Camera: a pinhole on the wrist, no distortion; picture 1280 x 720 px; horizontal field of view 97.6 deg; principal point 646.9 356.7 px. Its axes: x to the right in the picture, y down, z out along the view. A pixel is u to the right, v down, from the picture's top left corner.
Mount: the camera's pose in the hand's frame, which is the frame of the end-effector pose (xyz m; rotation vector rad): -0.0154 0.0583 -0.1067 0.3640 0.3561 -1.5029
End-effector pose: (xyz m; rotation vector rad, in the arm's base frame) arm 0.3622 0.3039 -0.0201 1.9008 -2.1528 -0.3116
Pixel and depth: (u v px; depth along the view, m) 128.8 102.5 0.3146
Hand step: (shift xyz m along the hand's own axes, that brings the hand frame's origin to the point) -0.1678 0.1735 0.3026
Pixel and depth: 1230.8 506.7 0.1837
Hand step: 0.0416 -0.1931 -0.0268
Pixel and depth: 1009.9 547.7 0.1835
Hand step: 0.0522 -0.1276 0.0055
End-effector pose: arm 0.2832 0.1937 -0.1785 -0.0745 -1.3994 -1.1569
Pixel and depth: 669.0 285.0 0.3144
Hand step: -0.0540 -0.0942 0.1687
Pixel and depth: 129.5 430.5 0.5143
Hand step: 0.0364 0.2566 0.5661
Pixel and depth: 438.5 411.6 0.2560
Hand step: 0.0070 0.0304 0.1652
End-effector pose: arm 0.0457 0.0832 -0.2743 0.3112 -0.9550 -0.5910
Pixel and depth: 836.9 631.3 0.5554
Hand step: 0.2657 -0.3480 0.3104
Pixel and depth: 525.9 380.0 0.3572
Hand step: -0.0021 -0.0312 0.2477
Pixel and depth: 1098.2 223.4 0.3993
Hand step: -0.0968 -0.4106 0.1064
